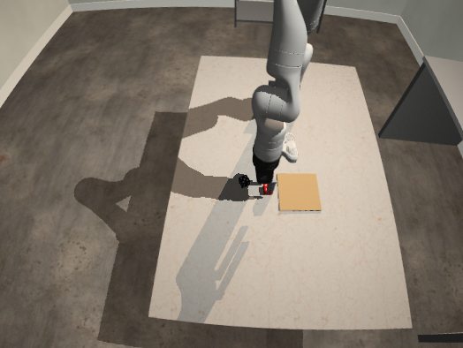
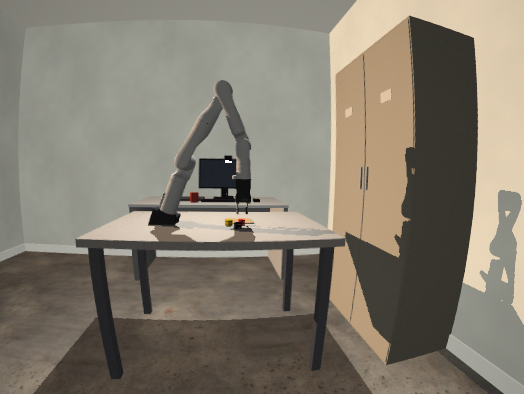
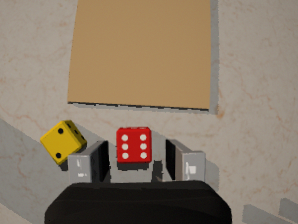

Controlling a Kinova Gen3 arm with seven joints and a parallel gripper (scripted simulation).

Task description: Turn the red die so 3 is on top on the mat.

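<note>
My gripper is now 6 cm above the red die. From my hand the other things lie so: tan mat (3 cm behind, 10 cm to the left, 7 cm below); black die (1 cm behind, 8 cm to the right, 6 cm below); yellow die (7 cm behind, 2 cm to the right, 6 cm below).
</note>
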